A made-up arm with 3 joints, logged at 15 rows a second.
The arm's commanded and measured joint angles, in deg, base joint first. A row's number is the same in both.
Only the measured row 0 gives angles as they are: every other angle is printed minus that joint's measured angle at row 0.
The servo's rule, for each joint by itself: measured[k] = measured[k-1] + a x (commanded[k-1-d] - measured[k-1]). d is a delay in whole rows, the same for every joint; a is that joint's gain. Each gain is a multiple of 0.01, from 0.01 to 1. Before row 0 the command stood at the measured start. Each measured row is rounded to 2 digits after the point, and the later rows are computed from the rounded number. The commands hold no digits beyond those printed.
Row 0, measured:
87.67 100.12 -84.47
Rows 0 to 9, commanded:
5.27 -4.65 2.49
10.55 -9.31 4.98
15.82 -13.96 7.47
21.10 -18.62 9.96
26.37 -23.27 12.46
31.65 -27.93 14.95
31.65 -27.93 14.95
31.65 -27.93 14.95
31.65 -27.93 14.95
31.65 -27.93 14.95
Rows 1 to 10, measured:
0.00 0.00 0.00
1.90 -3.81 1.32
5.01 -8.32 3.26
8.90 -12.94 5.49
13.29 -17.60 7.86
18.00 -22.25 10.30
22.91 -26.91 12.76
26.06 -27.75 13.92
28.07 -27.90 14.47
29.36 -27.92 14.72
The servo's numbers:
d 1
a 0.36 0.82 0.53

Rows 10 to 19, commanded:
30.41 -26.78 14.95
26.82 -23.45 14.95
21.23 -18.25 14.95
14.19 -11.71 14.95
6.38 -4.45 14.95
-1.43 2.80 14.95
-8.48 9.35 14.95
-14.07 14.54 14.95
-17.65 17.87 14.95
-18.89 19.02 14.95
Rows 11 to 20, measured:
30.18 -27.93 14.84
30.26 -26.99 14.90
29.02 -24.09 14.93
26.22 -19.30 14.94
21.89 -13.08 14.95
16.31 -6.00 14.95
9.92 1.22 14.95
3.30 7.89 14.95
-2.95 13.34 14.95
-8.24 17.05 14.95

